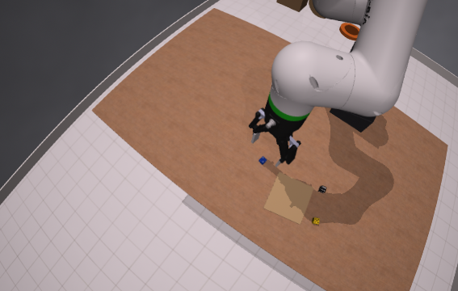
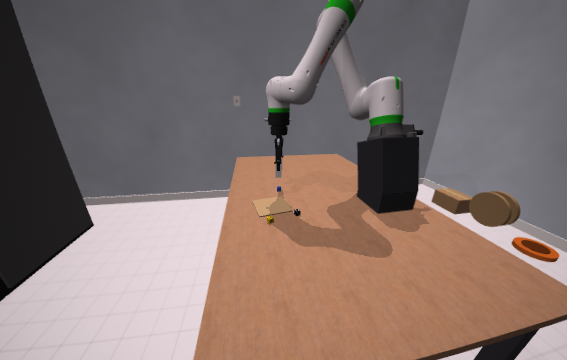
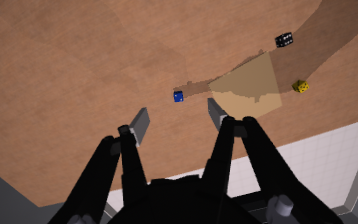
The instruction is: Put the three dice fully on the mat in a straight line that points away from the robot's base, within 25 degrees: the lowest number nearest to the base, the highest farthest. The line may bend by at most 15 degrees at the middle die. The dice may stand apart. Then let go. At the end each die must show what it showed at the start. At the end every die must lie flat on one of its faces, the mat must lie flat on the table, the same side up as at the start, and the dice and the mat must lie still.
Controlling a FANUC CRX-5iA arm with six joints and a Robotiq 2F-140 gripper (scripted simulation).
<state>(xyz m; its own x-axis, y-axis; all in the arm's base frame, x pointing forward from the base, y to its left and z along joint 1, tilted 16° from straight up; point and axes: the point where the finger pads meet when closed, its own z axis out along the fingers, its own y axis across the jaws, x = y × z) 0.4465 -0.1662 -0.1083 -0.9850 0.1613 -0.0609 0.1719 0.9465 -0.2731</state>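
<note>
Now: the blue die 100 mm below my hand. Round my hand: yellow die (270 mm to the left, 100 mm below, 70 mm ahead); then tan mat (150 mm to the left, 110 mm below, 50 mm ahead); then black die (240 mm to the left, 100 mm below, 40 mm behind).
</note>
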